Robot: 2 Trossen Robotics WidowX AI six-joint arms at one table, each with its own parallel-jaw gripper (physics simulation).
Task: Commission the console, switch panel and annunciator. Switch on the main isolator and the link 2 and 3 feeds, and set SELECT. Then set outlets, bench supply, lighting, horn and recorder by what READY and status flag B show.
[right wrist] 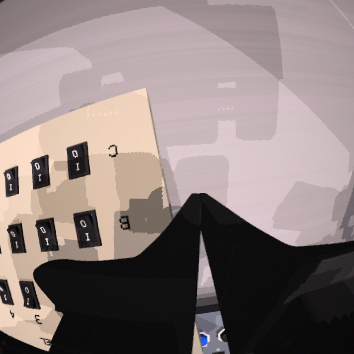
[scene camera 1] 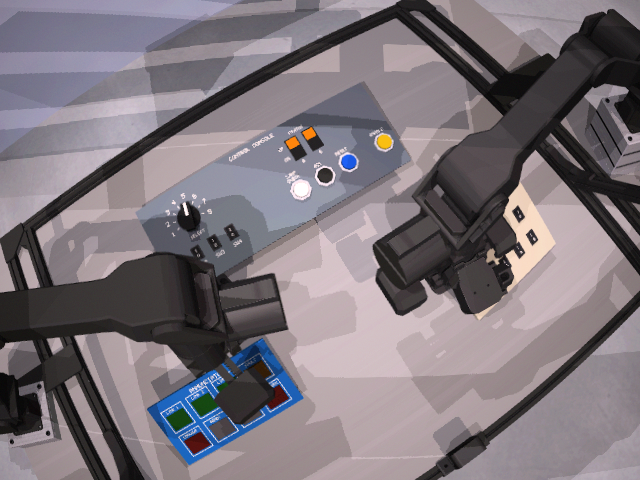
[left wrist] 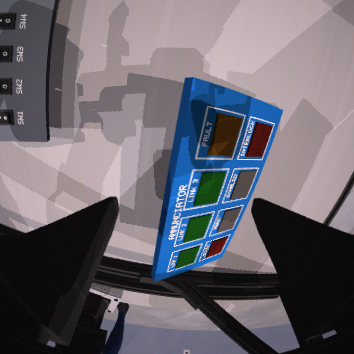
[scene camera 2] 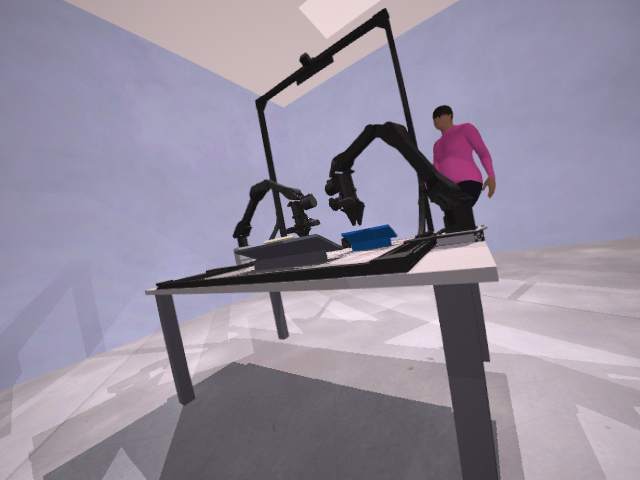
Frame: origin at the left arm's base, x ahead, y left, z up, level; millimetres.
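Seen in the pictures: left gripper, fingertip midpoint: (scene camera 1: 218, 369) (left wrist: 185, 204) (scene camera 2: 357, 225); right gripper, fingertip midpoint: (right wrist: 197, 199) (scene camera 1: 441, 286); left arm's base, origin of the base link: (scene camera 1: 25, 414) (left wrist: 94, 299) (scene camera 2: 461, 230); right arm's base, origin of the base link: (scene camera 1: 635, 116) (scene camera 2: 243, 247).
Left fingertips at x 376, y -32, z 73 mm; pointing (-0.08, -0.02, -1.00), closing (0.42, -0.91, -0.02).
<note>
Pixels of each thing's top centre, then the offset from my left fingertips to it. "spot": a spot on its surface instead.
- SELECT knob, middle of its top: (scene camera 1: 184, 211) 240 mm left, 10 mm ahead, 0 mm up
- Status flags A, surface spot: (scene camera 1: 294, 147) spot: 298 mm left, 193 mm ahead, 22 mm down
- B, surface spot: (scene camera 1: 312, 137) spot: 305 mm left, 224 mm ahead, 22 mm down
- blue annunciator, surface spot: (left wrist: 200, 92) (scene camera 1: 260, 346) spot: 20 mm left, 61 mm ahead, 22 mm down
The grey console (scene camera 1: 258, 191) (left wrist: 30, 75) carries the SELECT knob (scene camera 1: 188, 217), its white pointer near 5. Status flags A (scene camera 1: 294, 147) and B (scene camera 1: 312, 137) show orange upper halves. The blue annunciator (scene camera 1: 276, 356) (left wrist: 200, 92) shows green LINK tiles, a brown FAULT tile, dark red tiles and grey READY and ENABLED tiles. The cream switch panel (scene camera 1: 545, 237) (right wrist: 140, 175) has black rockers in rows; the arm hides part. My left gripper (left wrist: 185, 204) (scene camera 2: 356, 223) is open and empty above the annunciator. My right gripper (right wrist: 197, 199) is shut and empty, over the panel's edge; it hides some row A rockers.
The console also has white (scene camera 1: 300, 189), black (scene camera 1: 325, 175), blue (scene camera 1: 348, 161) and yellow (scene camera 1: 384, 142) buttons. A black frame (scene camera 1: 217, 121) borders the table. A person in pink (scene camera 2: 460, 155) stands behind the table in scene camera 2.
</note>
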